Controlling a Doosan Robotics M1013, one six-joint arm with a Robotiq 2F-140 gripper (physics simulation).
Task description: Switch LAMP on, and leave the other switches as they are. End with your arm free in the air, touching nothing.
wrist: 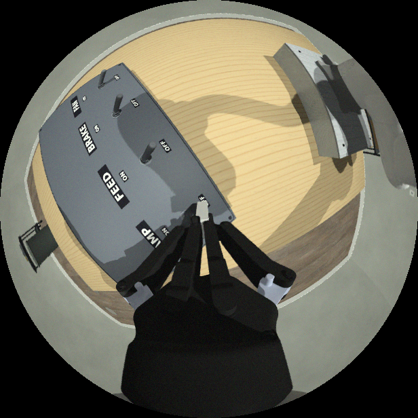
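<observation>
A grey switch panel (pixel 95 200) lies on the table at the left of the wrist view. My gripper (pixel 202 208) is shut and empty, its fingertips over the panel's near right corner, beside the LAMP switch's OFF label. The LAMP label (pixel 149 234) is partly covered by my left finger linkage. The LAMP lever itself is hidden behind the gripper, so its position and any contact with the fingertips cannot be told. The FEED lever (pixel 148 152), the BRAKE lever (pixel 118 105) and the FAN lever (pixel 102 78) stand in a row, each leaning toward its OFF label.
A wooden table top (pixel 240 65) lies around the panel. The grey metal base block (pixel 312 100) and part of the robot's arm (pixel 387 125) stand at the upper right. A small dark framed object (pixel 37 246) shows beyond the table's left edge.
</observation>
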